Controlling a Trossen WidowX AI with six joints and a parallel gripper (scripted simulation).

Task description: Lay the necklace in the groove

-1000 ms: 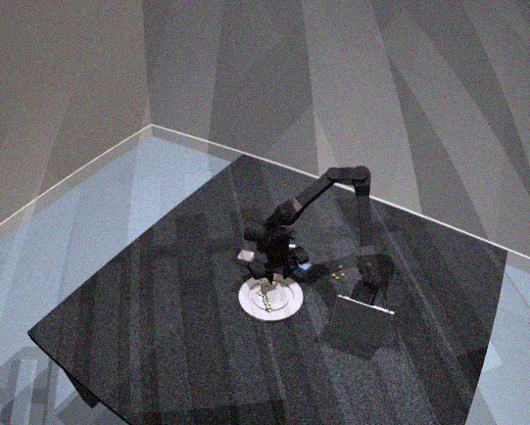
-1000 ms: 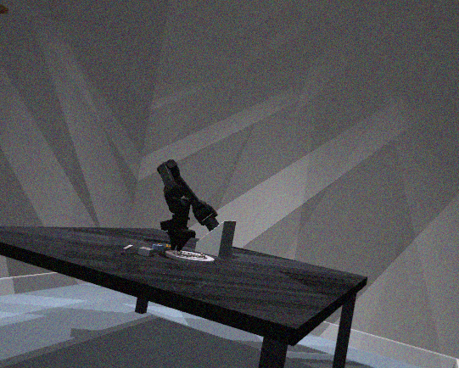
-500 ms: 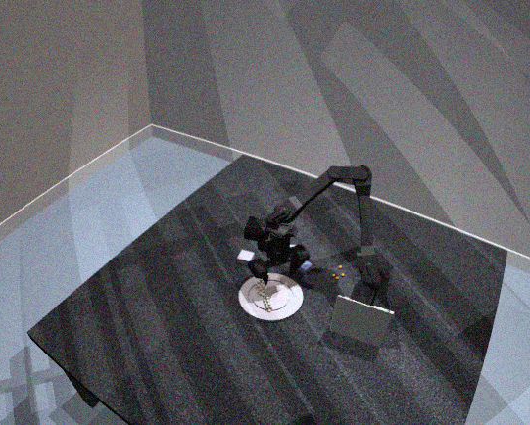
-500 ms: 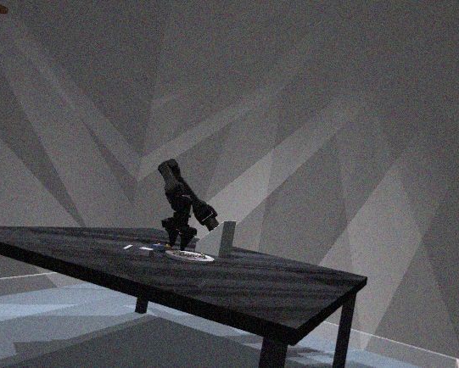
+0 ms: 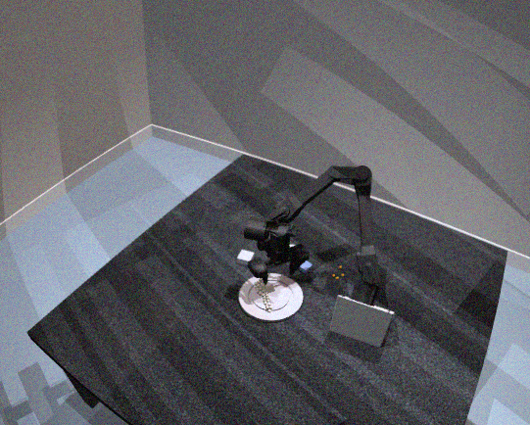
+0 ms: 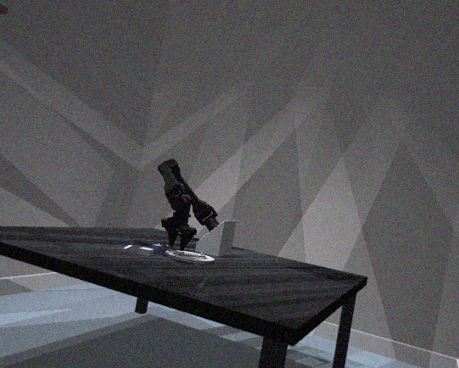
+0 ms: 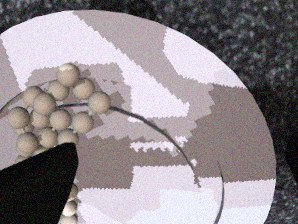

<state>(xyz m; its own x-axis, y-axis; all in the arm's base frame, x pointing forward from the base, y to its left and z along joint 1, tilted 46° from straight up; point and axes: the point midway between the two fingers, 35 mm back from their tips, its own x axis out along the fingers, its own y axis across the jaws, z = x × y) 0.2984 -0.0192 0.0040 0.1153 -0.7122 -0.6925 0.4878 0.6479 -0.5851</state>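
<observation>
My gripper tip is 1 cm past the round white bead board, 6 cm to the right of it and 2 cm above it. Also, from my gripper tip: small white block (15 cm ahead, 4 cm to the right, 2 cm below); small blue cube (4 cm behind, 11 cm to the right, 2 cm below); thin white stick (10 cm ahead, 16 cm to the right, 2 cm below).
</observation>
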